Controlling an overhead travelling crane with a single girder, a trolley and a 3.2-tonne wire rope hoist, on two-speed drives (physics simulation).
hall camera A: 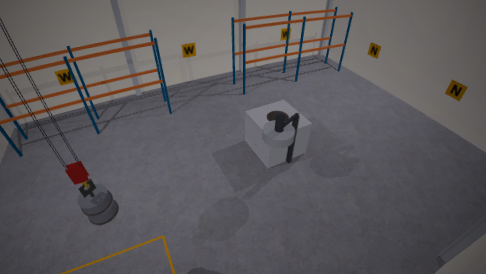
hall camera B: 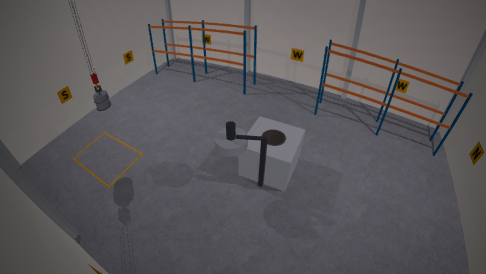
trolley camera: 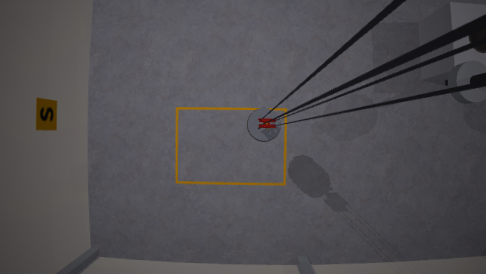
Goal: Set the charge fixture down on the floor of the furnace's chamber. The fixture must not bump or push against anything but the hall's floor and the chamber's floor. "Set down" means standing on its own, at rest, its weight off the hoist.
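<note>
The charge fixture (hall camera A: 101,206) (hall camera B: 102,101) (trolley camera: 255,131), a grey, ribbed round body, hangs in the air, its shadow apart from it. My hook (hall camera A: 86,185) (hall camera B: 98,88) (trolley camera: 267,123), under the red block, holds it by its dark top piece. The furnace (hall camera A: 257,145) (hall camera B: 250,165) (trolley camera: 435,52) is a white box well away from the fixture. The round dark chamber opening (hall camera A: 273,115) (hall camera B: 274,137) shows uncovered in its top. The depth of the chamber is hidden.
A grey round lid (hall camera A: 277,138) (hall camera B: 230,146) (trolley camera: 466,91) hangs beside the opening from a black post and arm (hall camera A: 290,145) (hall camera B: 262,165). Blue-orange racks (hall camera A: 82,95) (hall camera A: 244,60) (hall camera B: 244,62) (hall camera B: 388,102) stand by the W wall. A yellow rectangle (hall camera A: 112,255) (hall camera B: 123,143) (trolley camera: 176,145) marks the floor.
</note>
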